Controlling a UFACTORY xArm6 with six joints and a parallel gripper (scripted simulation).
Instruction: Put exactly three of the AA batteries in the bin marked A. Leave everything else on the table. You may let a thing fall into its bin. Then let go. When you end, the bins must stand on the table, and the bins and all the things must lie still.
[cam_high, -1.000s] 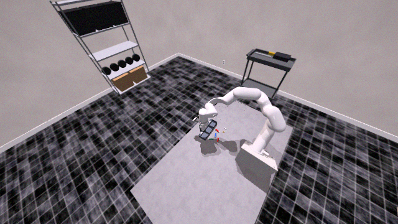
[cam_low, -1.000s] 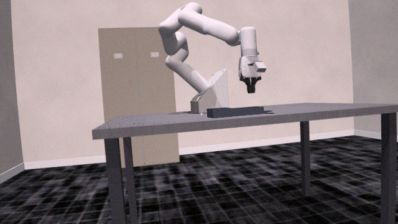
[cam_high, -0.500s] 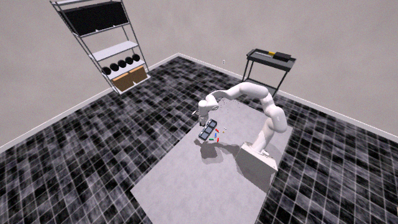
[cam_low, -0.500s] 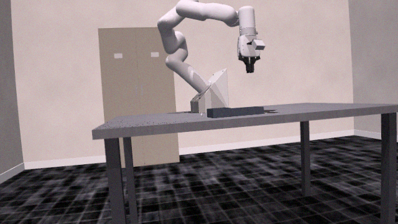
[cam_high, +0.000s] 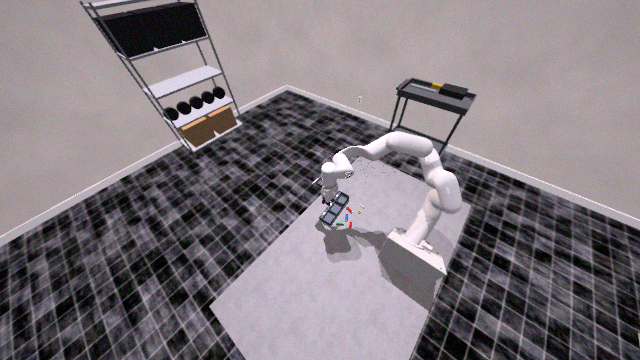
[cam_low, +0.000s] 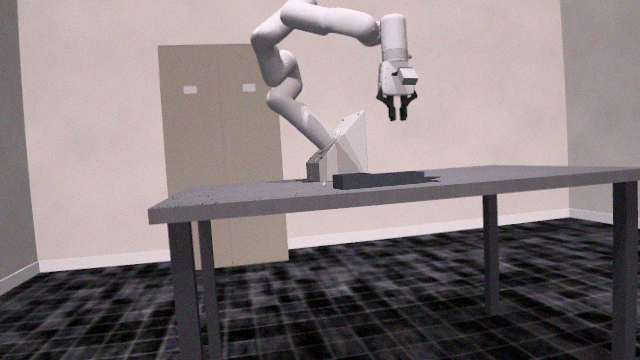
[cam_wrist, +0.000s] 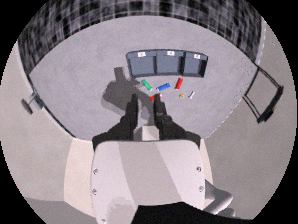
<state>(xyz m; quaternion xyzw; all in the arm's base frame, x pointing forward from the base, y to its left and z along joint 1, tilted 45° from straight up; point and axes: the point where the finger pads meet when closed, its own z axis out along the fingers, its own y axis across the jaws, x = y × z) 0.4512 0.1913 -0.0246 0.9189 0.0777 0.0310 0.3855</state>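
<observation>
Now: the blue AA battery 200 mm below my hand, 80 mm to the right of it and 80 mm behind it. Round my hand: green AA battery: 200 mm below, 80 mm behind, 20 mm to the right; dark two-compartment bin: 190 mm below, 70 mm to the right, 30 mm ahead; red battery: 200 mm below, 140 mm to the right, 50 mm behind.
</observation>
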